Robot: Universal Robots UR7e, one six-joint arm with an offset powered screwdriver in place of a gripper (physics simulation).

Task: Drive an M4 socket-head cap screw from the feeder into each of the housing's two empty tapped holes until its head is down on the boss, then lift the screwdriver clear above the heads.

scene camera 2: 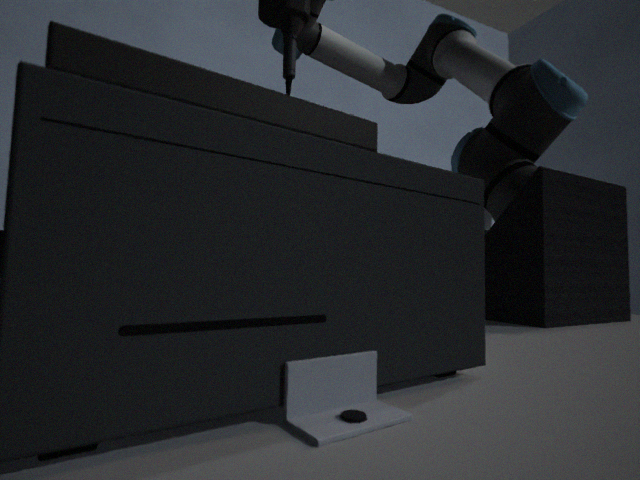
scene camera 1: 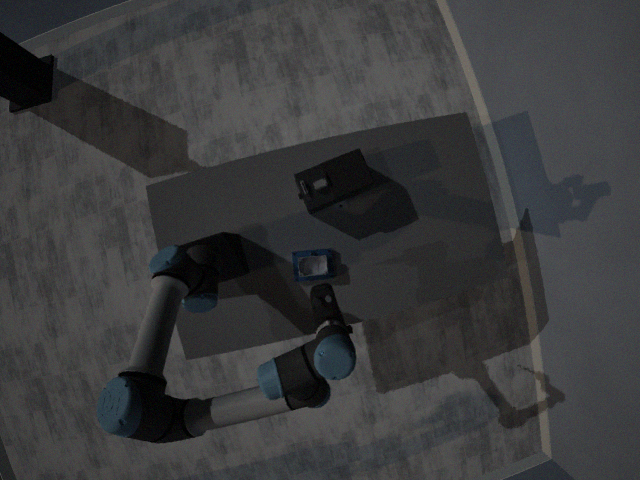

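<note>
My screwdriver [scene camera 1: 324, 303] [scene camera 2: 288, 88] hangs point down in scene camera 2, its thin bit in front of the wall and seen above the feeder's far top edge. In scene camera 1 its dark body is just below the blue-rimmed tray, and its tip is hidden. Whether a screw sits on the tip is too small and dark to tell. The feeder is a dark box [scene camera 1: 338, 178] [scene camera 2: 248, 232] on the table. The housing appears as a pale piece [scene camera 1: 313, 265] inside a blue rim [scene camera 1: 296, 272]; its tapped holes cannot be made out. It does not show in scene camera 2.
A pale angle bracket [scene camera 2: 330, 384] with a dark round bolt head [scene camera 2: 353, 415] stands against the feeder's near side. A dark block [scene camera 1: 227, 255] [scene camera 2: 584, 248] stands by the arm's base. The grey table [scene camera 1: 206, 206] carries them. A dark post [scene camera 1: 25, 77] stands at upper left.
</note>
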